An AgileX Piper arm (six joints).
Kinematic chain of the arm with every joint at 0, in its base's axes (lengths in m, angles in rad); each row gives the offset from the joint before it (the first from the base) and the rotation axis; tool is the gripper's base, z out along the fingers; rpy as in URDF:
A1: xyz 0 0 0.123 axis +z
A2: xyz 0 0 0 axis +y
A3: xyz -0.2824 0 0.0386 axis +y
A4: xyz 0.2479 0 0.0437 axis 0.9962 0 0.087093
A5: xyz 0 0 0 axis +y
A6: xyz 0.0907 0 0.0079 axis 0.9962 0 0.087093
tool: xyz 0 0 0 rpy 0 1.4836 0
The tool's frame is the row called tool.
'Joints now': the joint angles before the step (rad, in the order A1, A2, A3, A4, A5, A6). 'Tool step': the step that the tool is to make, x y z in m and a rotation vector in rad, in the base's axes. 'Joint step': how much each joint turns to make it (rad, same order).
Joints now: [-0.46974, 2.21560, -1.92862, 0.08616, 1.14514, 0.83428]
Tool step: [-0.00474, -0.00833, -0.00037, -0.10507, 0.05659, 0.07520]
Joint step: [-0.00112, -0.00001, 0.00002, -0.10913, 0.00444, -0.05591]
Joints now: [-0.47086, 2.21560, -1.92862, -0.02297, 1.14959, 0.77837]
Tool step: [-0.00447, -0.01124, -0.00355, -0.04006, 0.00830, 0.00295]
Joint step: [-0.01909, 0.00309, 0.01008, -0.03727, -0.02486, -0.01375]
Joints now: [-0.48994, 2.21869, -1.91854, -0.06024, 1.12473, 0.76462]
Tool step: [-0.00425, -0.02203, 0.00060, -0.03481, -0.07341, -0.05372]
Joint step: [-0.04536, 0.00195, 0.00193, 0.00093, -0.08436, 0.01364]
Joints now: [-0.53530, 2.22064, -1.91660, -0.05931, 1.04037, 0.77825]
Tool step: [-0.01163, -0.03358, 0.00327, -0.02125, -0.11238, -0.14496]
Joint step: [-0.07419, -0.00001, 0.00002, 0.01423, -0.10269, 0.07823]
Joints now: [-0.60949, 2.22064, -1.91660, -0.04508, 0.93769, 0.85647]
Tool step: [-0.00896, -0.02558, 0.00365, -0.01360, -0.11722, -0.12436]
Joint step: [-0.05669, 0.00028, 0.00109, 0.02585, -0.10186, 0.07317]
